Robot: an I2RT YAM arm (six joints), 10 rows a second.
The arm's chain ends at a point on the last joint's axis. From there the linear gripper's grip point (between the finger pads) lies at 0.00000 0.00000 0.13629 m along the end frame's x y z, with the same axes.
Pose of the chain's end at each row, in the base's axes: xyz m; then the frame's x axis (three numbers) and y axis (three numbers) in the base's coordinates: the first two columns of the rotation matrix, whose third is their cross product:
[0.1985 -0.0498 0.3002 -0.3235 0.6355 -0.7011 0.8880 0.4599 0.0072]
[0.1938 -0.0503 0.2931 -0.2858 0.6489 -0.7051 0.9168 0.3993 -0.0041]
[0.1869 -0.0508 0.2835 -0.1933 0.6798 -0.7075 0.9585 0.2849 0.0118]
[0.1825 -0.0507 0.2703 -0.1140 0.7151 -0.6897 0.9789 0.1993 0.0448]
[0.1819 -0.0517 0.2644 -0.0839 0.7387 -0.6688 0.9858 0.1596 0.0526]
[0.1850 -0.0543 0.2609 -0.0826 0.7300 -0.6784 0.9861 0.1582 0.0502]
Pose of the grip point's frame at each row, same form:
[0.2431 -0.1343 0.2030 -0.3235 0.6355 -0.7011 0.8880 0.4599 0.0072]
[0.2318 -0.1386 0.1965 -0.2858 0.6489 -0.7051 0.9168 0.3993 -0.0041]
[0.2155 -0.1429 0.1872 -0.1933 0.6798 -0.7075 0.9585 0.2849 0.0118]
[0.2056 -0.1420 0.1718 -0.1140 0.7151 -0.6897 0.9789 0.1993 0.0448]
[0.2017 -0.1410 0.1633 -0.0839 0.7387 -0.6688 0.9858 0.1596 0.0526]
[0.2046 -0.1449 0.1610 -0.0826 0.7300 -0.6784 0.9861 0.1582 0.0502]

